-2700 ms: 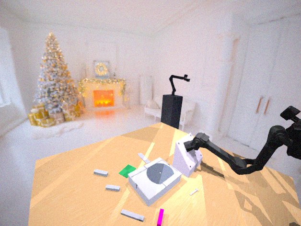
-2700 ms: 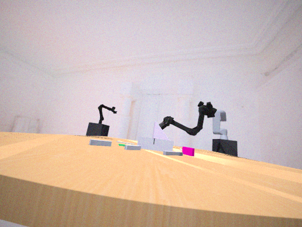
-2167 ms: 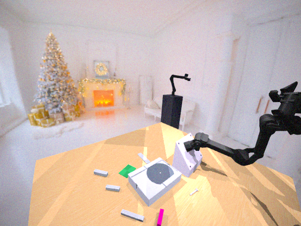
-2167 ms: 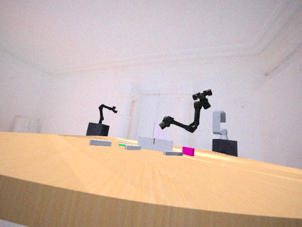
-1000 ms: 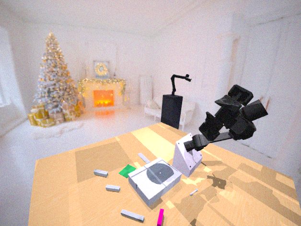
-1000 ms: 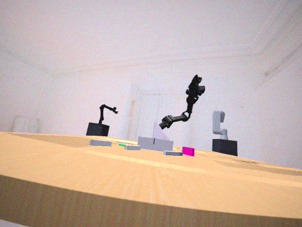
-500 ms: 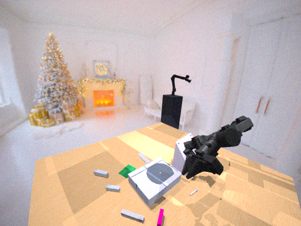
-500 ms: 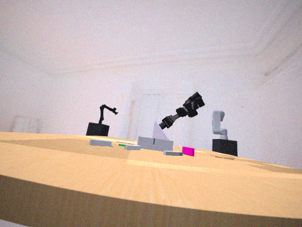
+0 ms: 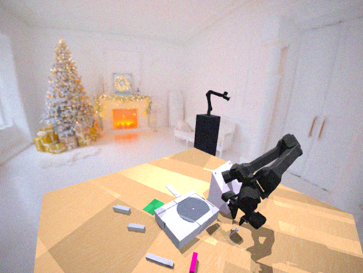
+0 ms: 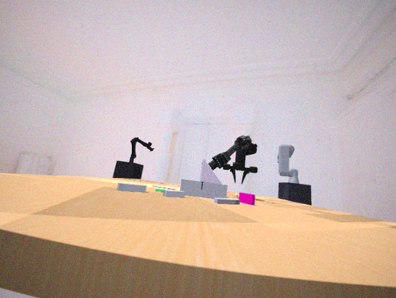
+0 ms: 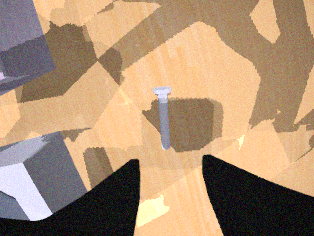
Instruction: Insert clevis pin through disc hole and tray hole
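Now: the steel clevis pin 7 cm below my gripper tip. Round my gripper tip: magenta block 23 cm ahead, 1 cm to the right, 6 cm below; then steel tray 12 cm ahead, 19 cm to the right, 3 cm below; then grey aluminium disc 9 cm ahead, 18 cm to the right, 2 cm below.
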